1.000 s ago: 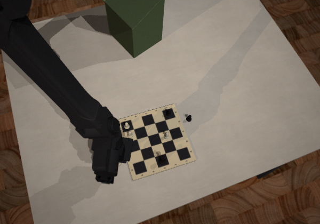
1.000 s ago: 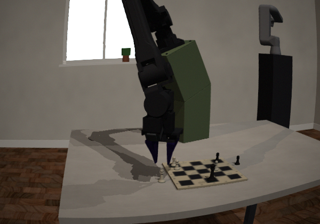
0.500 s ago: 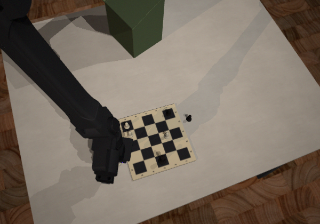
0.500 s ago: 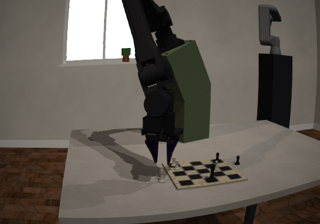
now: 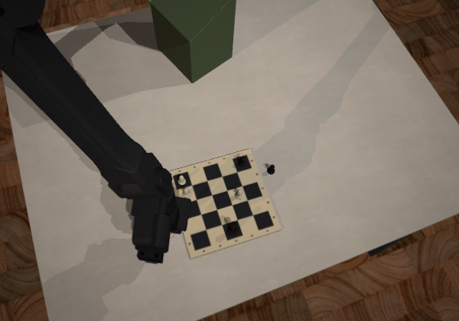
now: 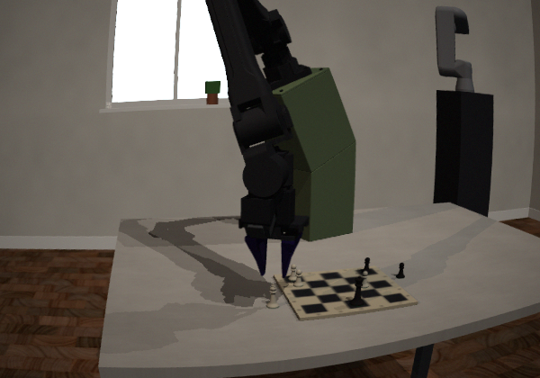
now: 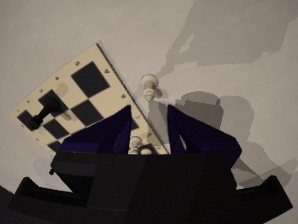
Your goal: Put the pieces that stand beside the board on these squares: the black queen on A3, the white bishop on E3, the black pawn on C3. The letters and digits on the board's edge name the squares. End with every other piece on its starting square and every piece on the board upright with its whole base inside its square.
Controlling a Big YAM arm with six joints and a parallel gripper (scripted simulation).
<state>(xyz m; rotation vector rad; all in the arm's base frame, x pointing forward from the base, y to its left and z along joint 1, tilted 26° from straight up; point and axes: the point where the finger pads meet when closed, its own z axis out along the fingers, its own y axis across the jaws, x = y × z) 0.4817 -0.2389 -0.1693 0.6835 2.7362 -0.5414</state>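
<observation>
The white bishop lies 4 cm below my hand. From my hand the other things lie so: black queen (14 cm to the left, 5 cm ahead, 3 cm below); then chessboard (14 cm to the left, 6 cm below, 3 cm behind).
</observation>
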